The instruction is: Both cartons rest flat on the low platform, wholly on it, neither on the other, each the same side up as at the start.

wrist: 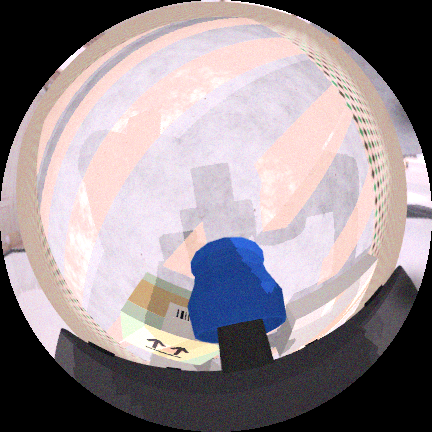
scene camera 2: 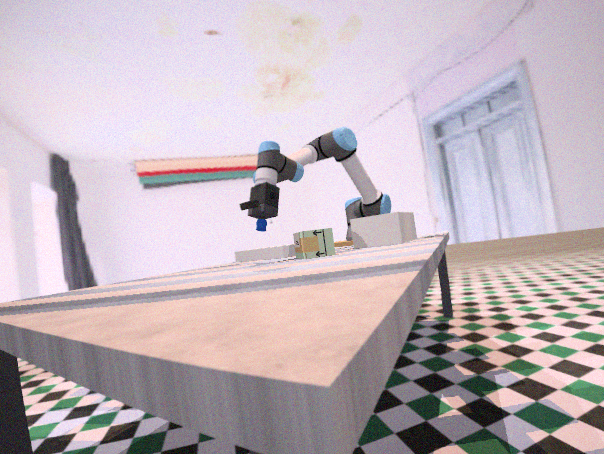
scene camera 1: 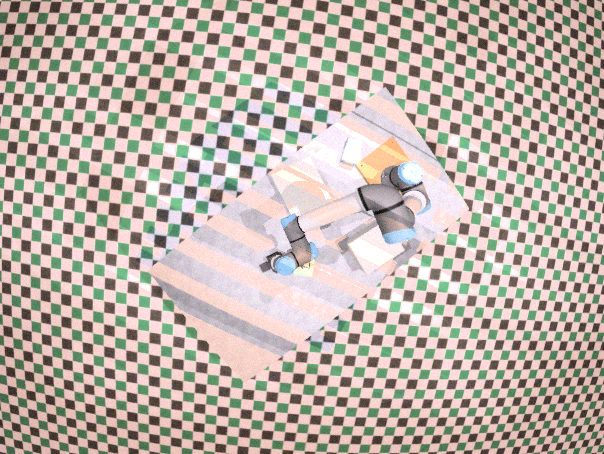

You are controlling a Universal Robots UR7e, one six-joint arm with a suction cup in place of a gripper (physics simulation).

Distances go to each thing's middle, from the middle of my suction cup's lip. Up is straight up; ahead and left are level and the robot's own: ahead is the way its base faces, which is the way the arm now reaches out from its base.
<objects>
The low platform point(scene camera 1: 300, 185) lies 330 mm behind my suction cup, 240 mm to the right of it and 100 mm below it.
</objects>
